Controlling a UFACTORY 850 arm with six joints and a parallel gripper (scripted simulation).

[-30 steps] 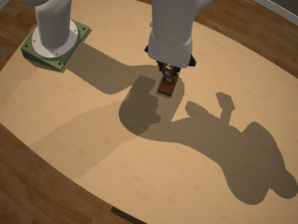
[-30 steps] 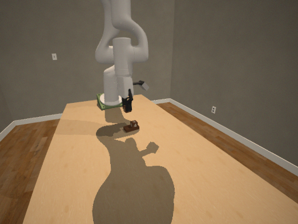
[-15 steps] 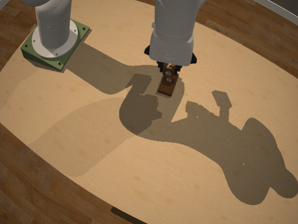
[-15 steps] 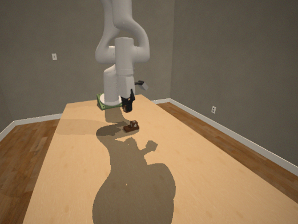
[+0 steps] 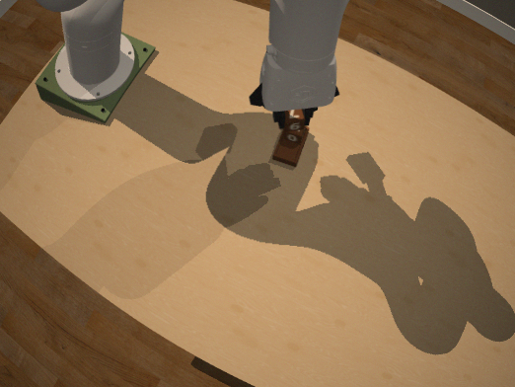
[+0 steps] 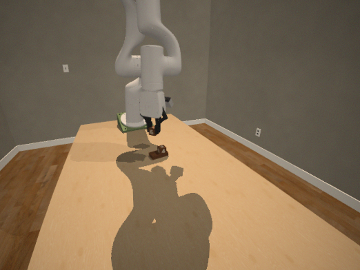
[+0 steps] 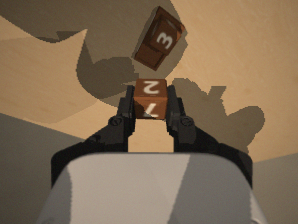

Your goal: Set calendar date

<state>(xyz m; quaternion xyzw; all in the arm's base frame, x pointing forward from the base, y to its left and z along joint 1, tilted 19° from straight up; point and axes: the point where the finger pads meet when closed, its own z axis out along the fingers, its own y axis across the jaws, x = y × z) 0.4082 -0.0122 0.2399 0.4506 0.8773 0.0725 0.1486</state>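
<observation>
Right now my hand is 13 cm above the tray and 2 cm to the right of it.
</observation>
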